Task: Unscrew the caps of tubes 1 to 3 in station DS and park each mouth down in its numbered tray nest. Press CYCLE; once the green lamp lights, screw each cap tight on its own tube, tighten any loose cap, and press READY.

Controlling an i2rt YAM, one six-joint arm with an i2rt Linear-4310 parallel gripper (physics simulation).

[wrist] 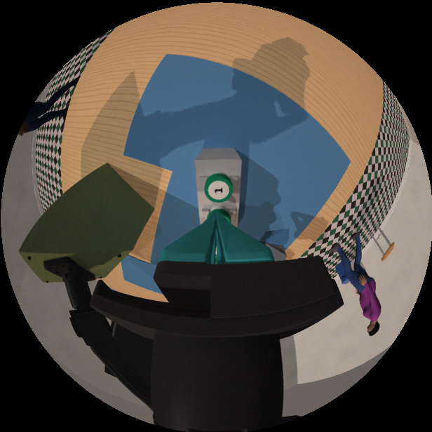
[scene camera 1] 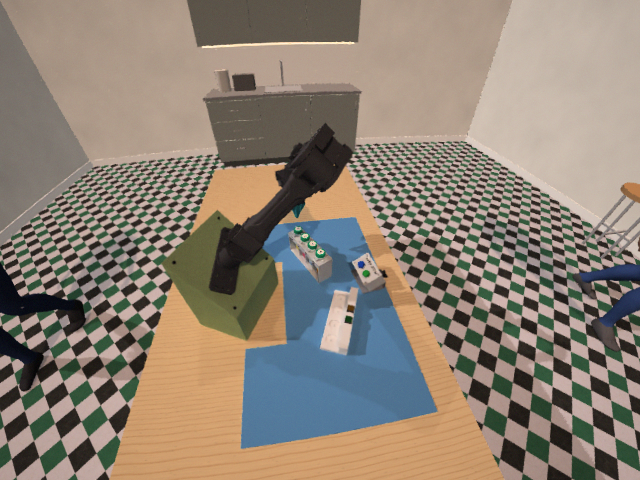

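Seen in the pictures: gripper, fingertip midpoint: (scene camera 1: 296, 217); arm's base, link origin: (scene camera 1: 226, 260).
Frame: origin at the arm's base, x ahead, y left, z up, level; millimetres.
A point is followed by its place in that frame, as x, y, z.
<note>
My gripper (scene camera 1: 297, 214) @(245, 198, -34) (wrist: 215, 217) is shut with its teal fingertips together and nothing between them. It is raised above the rack's far end. The grey rack (scene camera 1: 324, 270) @(304, 19, -157) (wrist: 218, 156) stands on the blue mat with four green-rimmed caps on its tubes. Cap 1 (scene camera 1: 298, 229) @(248, 194, -92) (wrist: 218, 189) is at the far end; in the wrist view the fingers hide most of the row behind it. The white tray (scene camera 1: 329, 338) @(257, -216, -204) has no cap visible in its nests. The grey button box (scene camera 1: 375, 281) @(461, -77, -157) has a blue button (scene camera 1: 361, 264) @(438, -1, -143) and a green button (scene camera 1: 366, 273) @(439, -46, -143).
The olive arm base block (scene camera 1: 196, 289) @(-75, -98, 9) (wrist: 85, 225) stands left of the rack. The blue mat (scene camera 1: 330, 392) @(214, -357, -213) (wrist: 180, 85) lies on the wooden table (scene camera 1: 191, 403) @(-153, -294, -216) (wrist: 210, 25). The tray's raised right side carries a brownish patch and a dark green patch. People stand beyond the table's sides.
</note>
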